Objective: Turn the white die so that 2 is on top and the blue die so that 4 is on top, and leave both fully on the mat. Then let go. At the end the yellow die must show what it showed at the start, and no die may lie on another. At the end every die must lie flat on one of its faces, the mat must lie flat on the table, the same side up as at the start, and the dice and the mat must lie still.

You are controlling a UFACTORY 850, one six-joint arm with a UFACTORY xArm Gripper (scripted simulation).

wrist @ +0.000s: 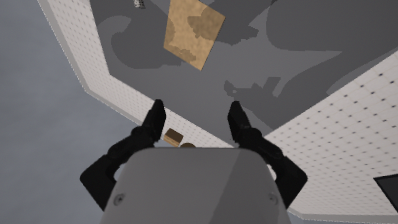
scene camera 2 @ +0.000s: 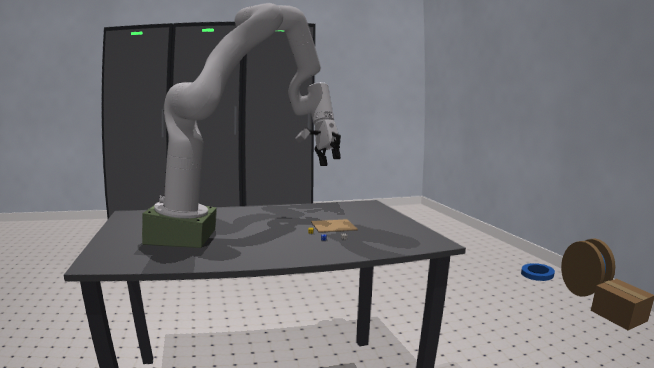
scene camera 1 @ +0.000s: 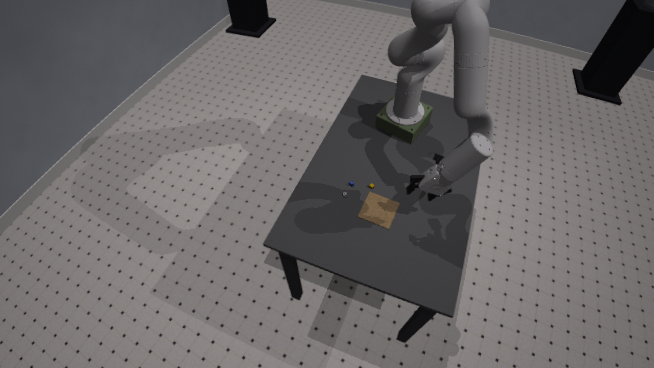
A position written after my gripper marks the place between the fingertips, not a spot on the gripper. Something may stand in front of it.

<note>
In view: my gripper (scene camera 2: 330, 162) and a tan mat (scene camera 1: 377, 209).
My gripper also shows in the wrist view (wrist: 197, 108).
</note>
